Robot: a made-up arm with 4 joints.
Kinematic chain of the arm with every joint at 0, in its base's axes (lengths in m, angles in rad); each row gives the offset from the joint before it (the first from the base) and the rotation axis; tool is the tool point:
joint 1: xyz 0 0 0.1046 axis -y
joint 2: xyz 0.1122 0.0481 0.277 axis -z
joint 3: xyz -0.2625 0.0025 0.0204 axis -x
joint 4: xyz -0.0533 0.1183 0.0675 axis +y
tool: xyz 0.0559 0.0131 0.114
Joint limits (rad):
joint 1: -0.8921..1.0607
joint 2: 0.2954..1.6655
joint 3: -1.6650..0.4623
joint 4: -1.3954..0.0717
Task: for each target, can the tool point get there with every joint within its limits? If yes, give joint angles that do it. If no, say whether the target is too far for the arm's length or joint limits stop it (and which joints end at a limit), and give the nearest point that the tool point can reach.
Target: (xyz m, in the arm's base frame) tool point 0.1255 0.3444 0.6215
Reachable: yes | joints -0.4924 0.8217 -0.5580 -1.0276
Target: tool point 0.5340 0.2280 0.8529
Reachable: no: too far | nearest point 0.2912 0.2009 0.5876 | short by 0.361 m
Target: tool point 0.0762 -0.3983 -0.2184
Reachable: no: joint limits stop it (at a limit: joint 1, joint 2, joint 3) | nearest point -0.4674 -0.0596 0.1092 | short by 0.719 m
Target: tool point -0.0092 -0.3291 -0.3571
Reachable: no: joint limits stop it (at a limit: joint 1, joint 2, joint 3) | nearest point -0.4878 -0.0481 0.0725 | short by 0.702 m
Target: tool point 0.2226 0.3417 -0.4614
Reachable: no: joint limits stop it (at a limit: joint 1, joint 2, joint 3, joint 4) | nearest point 0.4951 0.4472 0.0741 | short by 0.610 m
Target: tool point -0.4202 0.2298 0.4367
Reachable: yes | joints 0.7214 0.6910 -0.5889 -0.1401
